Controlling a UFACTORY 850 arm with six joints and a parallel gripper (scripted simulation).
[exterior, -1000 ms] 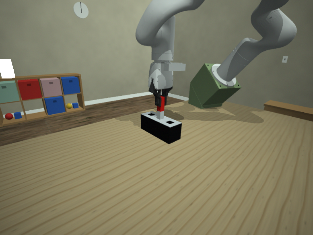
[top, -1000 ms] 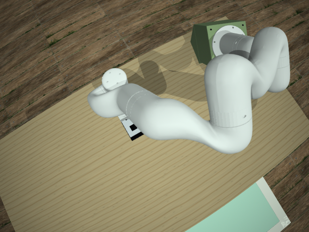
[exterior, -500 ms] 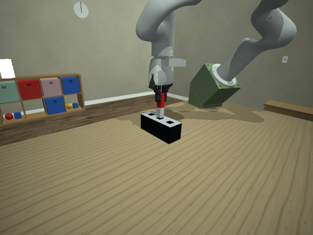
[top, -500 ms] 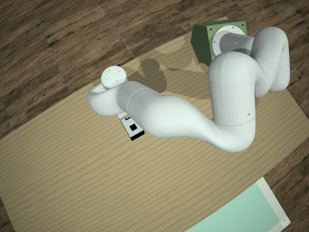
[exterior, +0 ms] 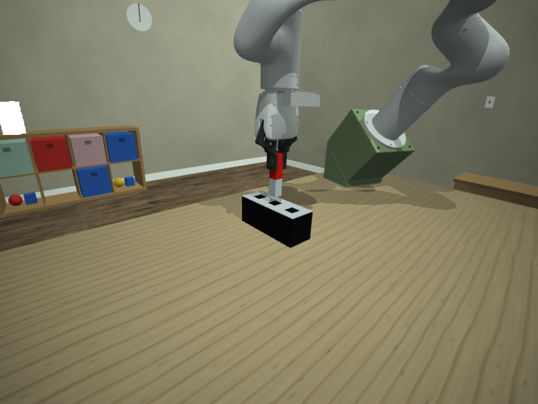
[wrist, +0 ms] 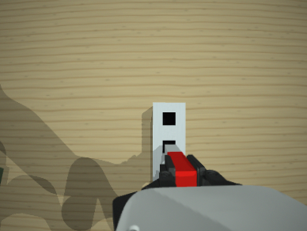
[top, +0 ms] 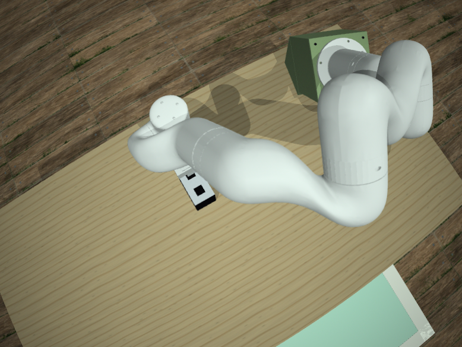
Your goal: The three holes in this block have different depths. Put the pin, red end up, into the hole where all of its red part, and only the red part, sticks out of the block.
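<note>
Right now the block is 140 mm below my hand. From my hand the other things lie so: pin (10 mm below).
</note>
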